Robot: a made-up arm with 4 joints.
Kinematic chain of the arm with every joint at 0, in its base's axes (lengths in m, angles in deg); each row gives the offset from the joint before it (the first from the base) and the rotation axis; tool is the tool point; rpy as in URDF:
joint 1: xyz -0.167 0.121 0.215 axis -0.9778 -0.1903 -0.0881
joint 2: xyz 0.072 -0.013 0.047 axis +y
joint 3: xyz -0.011 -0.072 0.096 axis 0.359 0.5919 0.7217
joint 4: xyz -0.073 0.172 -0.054 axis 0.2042 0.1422 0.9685
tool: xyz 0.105 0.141 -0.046 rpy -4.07 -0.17 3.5
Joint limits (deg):
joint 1: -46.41..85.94
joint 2: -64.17..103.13
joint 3: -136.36..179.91
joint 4: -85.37..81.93
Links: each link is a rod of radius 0.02 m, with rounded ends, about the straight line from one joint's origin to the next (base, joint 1, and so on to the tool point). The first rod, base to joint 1, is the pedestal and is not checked.
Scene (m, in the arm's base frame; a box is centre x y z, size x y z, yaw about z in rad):
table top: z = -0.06
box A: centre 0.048 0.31 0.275 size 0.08 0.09 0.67 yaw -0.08
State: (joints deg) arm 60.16 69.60 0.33 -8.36
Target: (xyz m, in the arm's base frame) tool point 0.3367 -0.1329 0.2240
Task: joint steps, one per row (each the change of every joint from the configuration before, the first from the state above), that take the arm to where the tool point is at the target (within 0.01 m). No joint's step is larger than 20 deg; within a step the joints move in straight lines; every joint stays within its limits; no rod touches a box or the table.
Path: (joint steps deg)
1: -17.76 -4.75 2.76 -3.27
2: -17.76 -4.75 2.77 -3.27
3: -17.76 -4.74 2.76 -3.26
4: -17.77 -4.75 2.76 -3.27
5: -17.76 -4.75 2.77 -3.27
6: -17.76 -4.75 2.76 -3.27
7: 6.22 12.71 15.17 13.20
8: 6.22 12.70 15.17 13.20
9: 6.22 12.71 15.17 13.20
10: 6.22 12.71 15.17 13.20
11: -8.30 -2.90 13.73 4.66
12: -8.29 -2.89 13.72 4.66
13: -8.29 -2.89 13.73 4.65

